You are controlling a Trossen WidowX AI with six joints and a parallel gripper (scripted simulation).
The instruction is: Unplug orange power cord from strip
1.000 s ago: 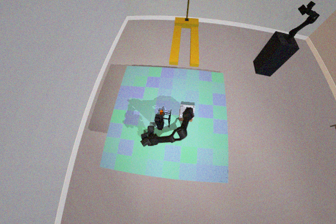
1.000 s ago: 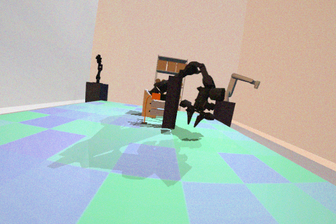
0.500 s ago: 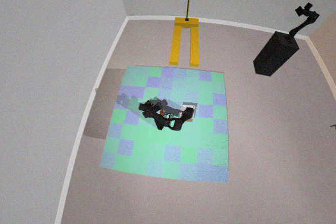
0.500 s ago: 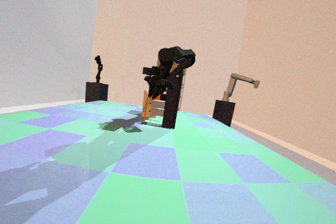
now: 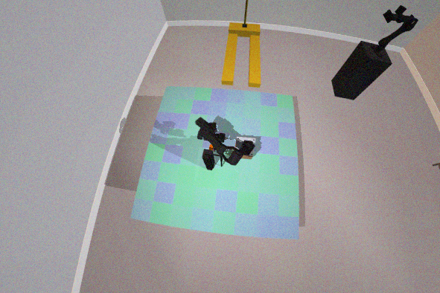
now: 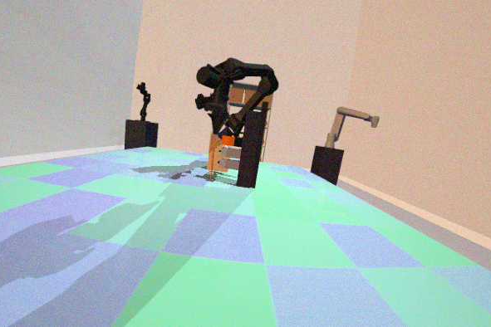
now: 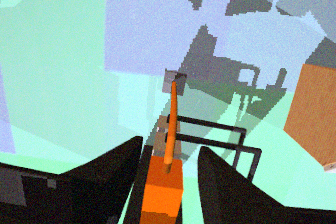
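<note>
My gripper tip is now 7 cm to the right of the orange plug and 1 cm above it.
</note>
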